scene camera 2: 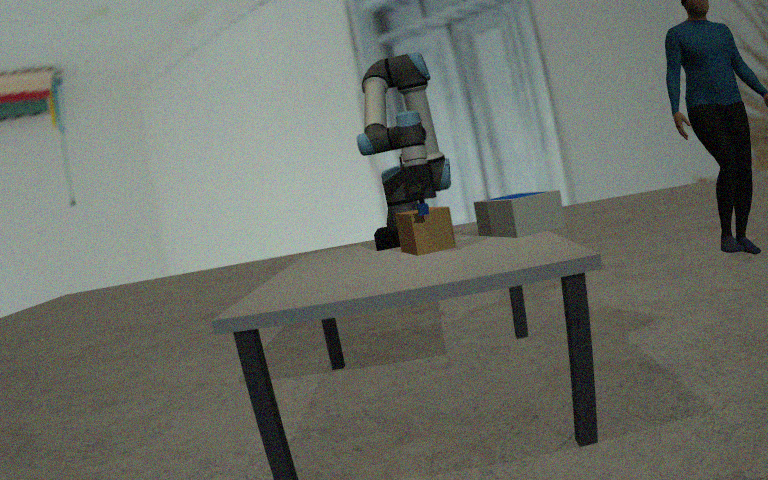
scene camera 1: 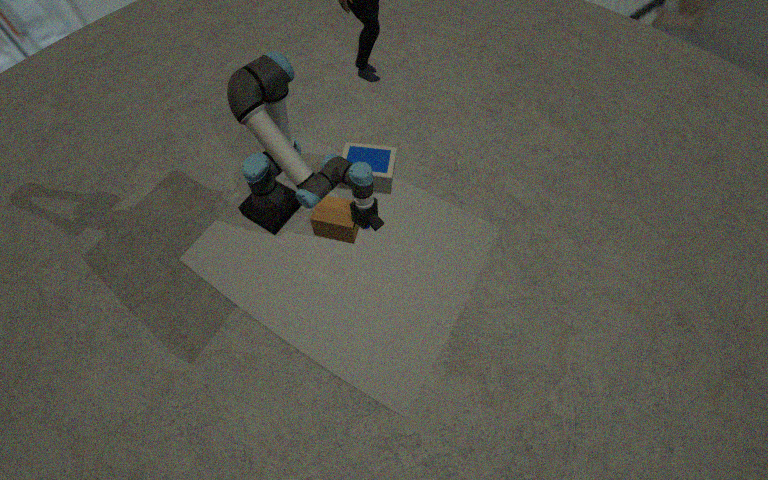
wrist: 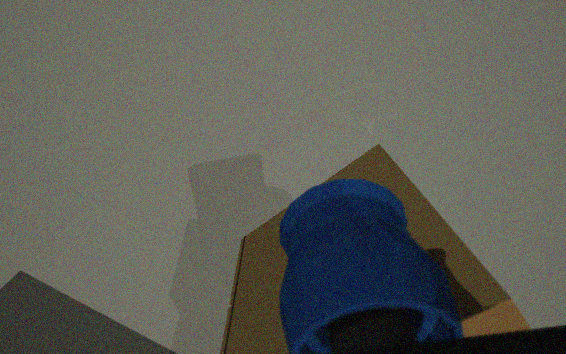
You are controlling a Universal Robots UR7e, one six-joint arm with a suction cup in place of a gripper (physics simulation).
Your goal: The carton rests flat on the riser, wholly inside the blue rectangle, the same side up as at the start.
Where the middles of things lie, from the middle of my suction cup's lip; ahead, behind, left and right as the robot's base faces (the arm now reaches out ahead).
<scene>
I see my suction cup 140 mm past the brown carton (scene camera 2: 418, 235), 70 mm above it and 10 mm to the right of it.
</scene>
